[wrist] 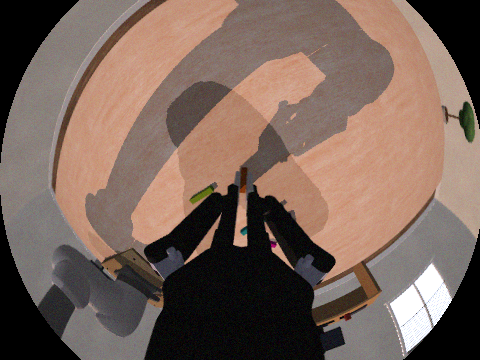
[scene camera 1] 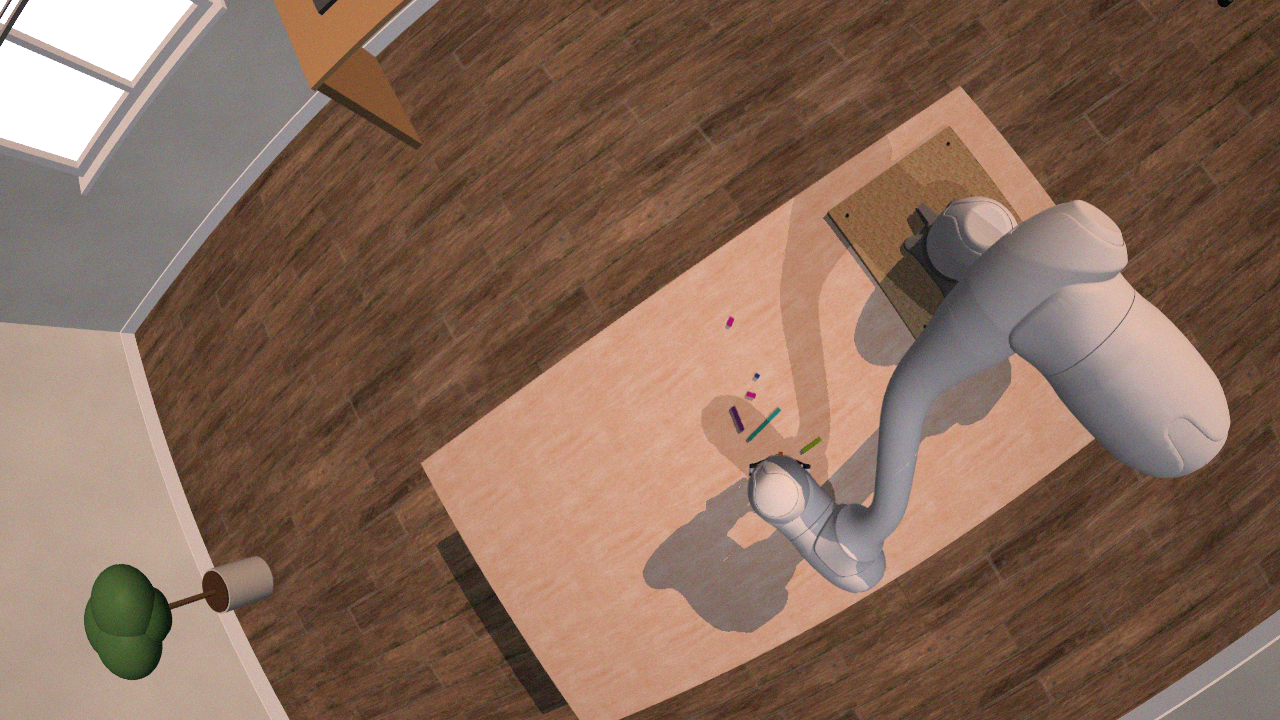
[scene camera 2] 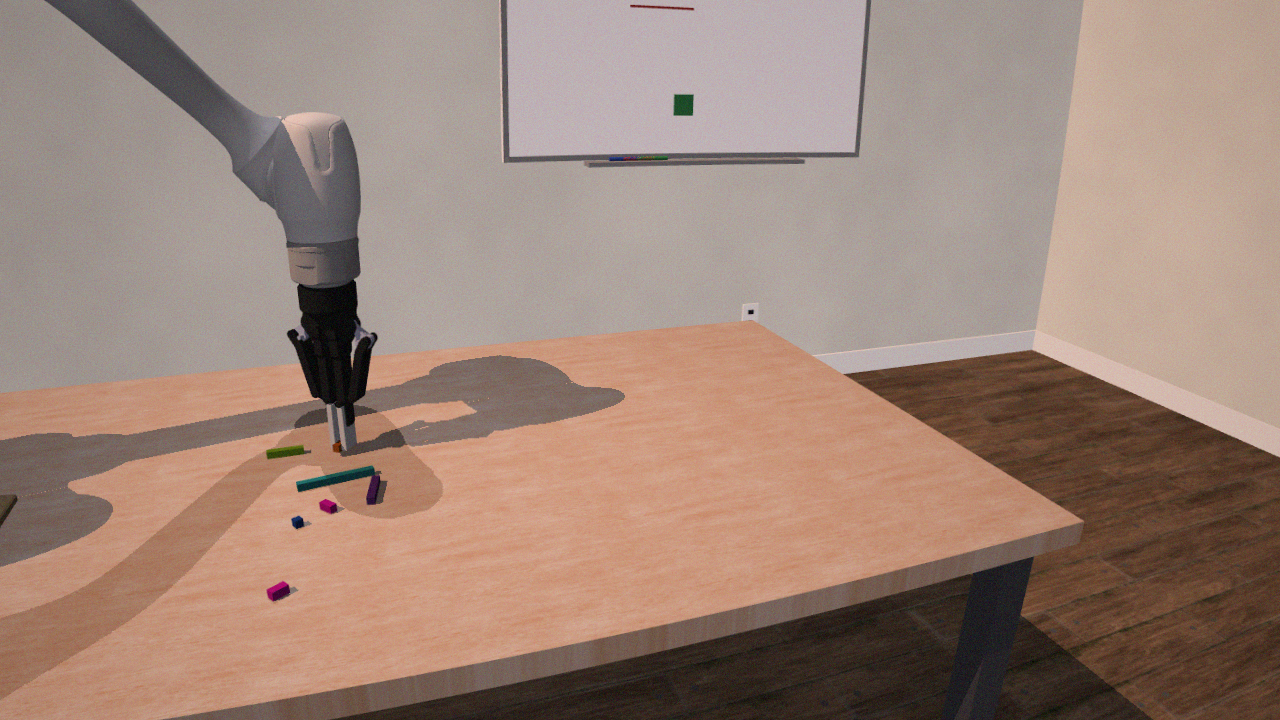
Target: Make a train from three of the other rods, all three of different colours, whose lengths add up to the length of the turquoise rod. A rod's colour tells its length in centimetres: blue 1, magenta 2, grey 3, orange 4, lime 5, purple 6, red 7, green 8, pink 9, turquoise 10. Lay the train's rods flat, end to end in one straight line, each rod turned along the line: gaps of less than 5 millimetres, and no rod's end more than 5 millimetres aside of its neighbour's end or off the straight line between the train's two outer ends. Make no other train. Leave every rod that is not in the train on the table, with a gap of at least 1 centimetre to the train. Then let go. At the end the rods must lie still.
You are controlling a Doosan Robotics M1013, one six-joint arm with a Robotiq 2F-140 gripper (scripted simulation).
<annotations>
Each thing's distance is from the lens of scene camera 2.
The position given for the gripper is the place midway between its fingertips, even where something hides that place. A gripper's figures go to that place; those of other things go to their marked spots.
gripper (scene camera 2: 344, 445): 122 cm
turquoise rod (scene camera 2: 367, 471): 114 cm
</annotations>
